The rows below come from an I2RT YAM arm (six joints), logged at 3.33 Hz.
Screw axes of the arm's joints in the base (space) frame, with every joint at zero. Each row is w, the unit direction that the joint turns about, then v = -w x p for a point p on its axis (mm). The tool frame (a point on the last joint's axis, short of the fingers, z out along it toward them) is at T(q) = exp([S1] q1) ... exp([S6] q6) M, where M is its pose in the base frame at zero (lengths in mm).
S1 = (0, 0, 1, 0, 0, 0)
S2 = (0, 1, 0, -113.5, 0, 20)
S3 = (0, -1, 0, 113.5, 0, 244)
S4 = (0, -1, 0, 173.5, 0, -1)
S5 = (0, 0, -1, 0, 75, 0)
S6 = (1, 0, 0, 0, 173.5, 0)
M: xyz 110.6 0 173.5 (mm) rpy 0 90 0 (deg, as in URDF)
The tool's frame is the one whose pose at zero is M.
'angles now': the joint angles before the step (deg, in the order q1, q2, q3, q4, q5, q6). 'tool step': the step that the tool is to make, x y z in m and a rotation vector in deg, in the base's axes. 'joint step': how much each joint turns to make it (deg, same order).
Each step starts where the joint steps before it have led.
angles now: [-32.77, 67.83, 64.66, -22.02, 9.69, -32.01]
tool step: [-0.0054, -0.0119, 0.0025, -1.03, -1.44, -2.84]
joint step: [-2.74, 0.22, 0.00, 1.99, 0.11, 0.00]
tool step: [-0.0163, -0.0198, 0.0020, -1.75, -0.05, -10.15]
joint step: [-4.74, -0.01, 0.02, 0.89, 5.51, 0.89]
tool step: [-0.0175, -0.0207, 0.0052, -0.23, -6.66, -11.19]
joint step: [-5.23, 0.16, -0.03, 3.29, 4.02, 6.49]
